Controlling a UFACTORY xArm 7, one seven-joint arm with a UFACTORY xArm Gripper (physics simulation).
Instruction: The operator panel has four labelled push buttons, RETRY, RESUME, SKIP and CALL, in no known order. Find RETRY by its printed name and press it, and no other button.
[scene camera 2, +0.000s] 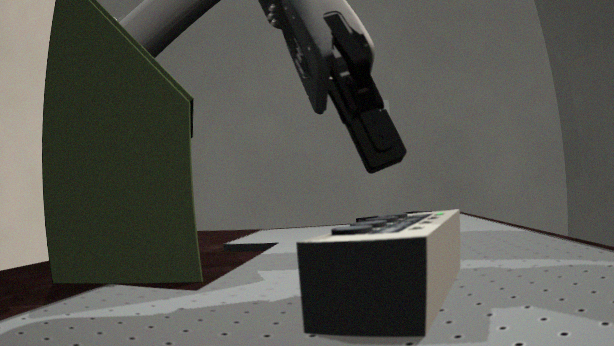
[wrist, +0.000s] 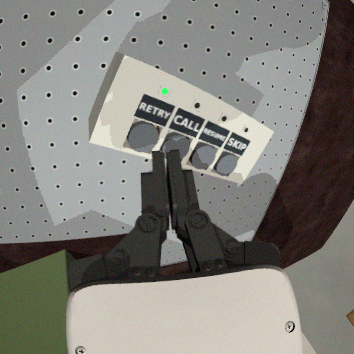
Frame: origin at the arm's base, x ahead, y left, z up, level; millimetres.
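Seen in the pictures: gripper, between the fingertips: (scene camera 2: 388, 164) (wrist: 164, 164); arm's base, origin of its link: (scene camera 2: 123, 53).
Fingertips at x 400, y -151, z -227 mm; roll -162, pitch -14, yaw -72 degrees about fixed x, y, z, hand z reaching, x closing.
Pixels of each thing's top centre, then the offset from my fingertips to it. Level surfaces: height alone.
- operator panel, centre of its top: (scene camera 2: 400, 218) (wrist: 200, 134) 10 mm ahead, 43 mm right, 38 mm down
- RETRY, centre of its top: (wrist: 154, 110) 22 mm ahead, 1 mm left, 41 mm down
- CALL, centre of its top: (scene camera 2: 411, 219) (wrist: 187, 122) 17 mm ahead, 29 mm right, 41 mm down
- RESUME, centre of its top: (scene camera 2: 401, 224) (wrist: 214, 134) 11 mm ahead, 58 mm right, 41 mm down
- SKIP, centre of its top: (scene camera 2: 389, 230) (wrist: 236, 144) 6 mm ahead, 88 mm right, 41 mm down
- RETRY button, centre of its top: (scene camera 2: 392, 214) (wrist: 143, 138) 0 mm ahead, 5 mm left, 38 mm down
- small lamp, centre of its top: (wrist: 164, 90) 39 mm ahead, 3 mm right, 41 mm down
- CALL button, centre of its top: (scene camera 2: 381, 218) (wrist: 175, 148) 5 mm back, 25 mm right, 38 mm down
- grey perforated board, height of its surface: 94 mm down
- dark red-brown table, height of its surface: 107 mm down
The operator panel (scene camera 2: 365, 287) (wrist: 111, 112) is a cream box with a dark end. In the wrist view its labels read, left to right, RETRY (wrist: 154, 110), CALL (wrist: 186, 121), RESUME (wrist: 214, 133) and SKIP (wrist: 237, 144), each above a round grey button. The RETRY button (wrist: 143, 136) is at the left end, and the small lamp (wrist: 165, 91) above its label glows green. The other three lamps are dark. My gripper (scene camera 2: 387, 162) (wrist: 164, 164) is shut and empty. In the scene view its tips are clearly above the panel; in the wrist view they overlap the lower part of the CALL button (wrist: 176, 144).
The panel stands on a grey perforated board (scene camera 2: 220, 315) (wrist: 60, 165) over a dark red-brown table (scene camera 2: 212, 250) (wrist: 320, 165). A tall green block (scene camera 2: 120, 175) (wrist: 35, 300) stands at the left in the scene view and shows at the lower left in the wrist view.
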